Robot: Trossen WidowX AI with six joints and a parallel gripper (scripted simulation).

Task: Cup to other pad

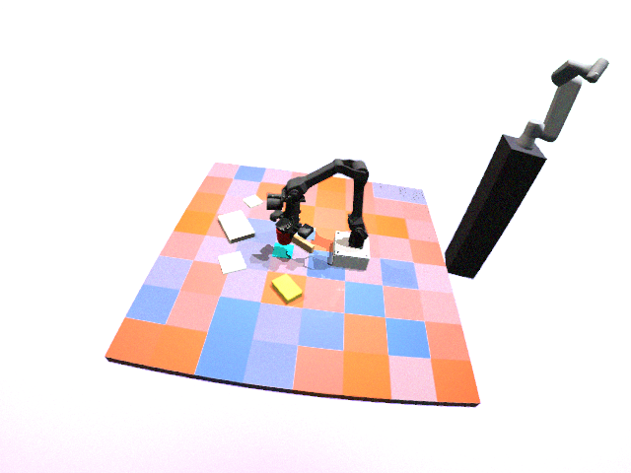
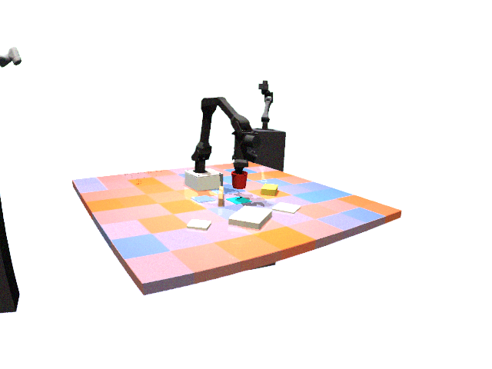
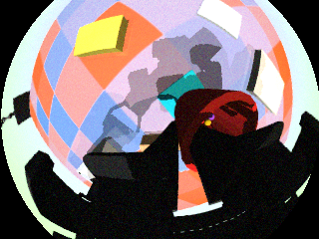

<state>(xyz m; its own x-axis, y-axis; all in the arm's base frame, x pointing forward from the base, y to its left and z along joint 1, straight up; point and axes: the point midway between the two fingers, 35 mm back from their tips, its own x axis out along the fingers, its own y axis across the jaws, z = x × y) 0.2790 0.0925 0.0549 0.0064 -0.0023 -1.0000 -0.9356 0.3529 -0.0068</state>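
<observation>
Now: the cyan pad 30 mm ahead of my gripper tip, 10 mm to the right of it and 100 mm below it. The rest, counted from my gripper tip: yellow block: 50 mm behind, 200 mm to the left, 80 mm below; wooden bar: 90 mm to the right, 90 mm below; red cup: 30 mm ahead, 10 mm to the right.
</observation>
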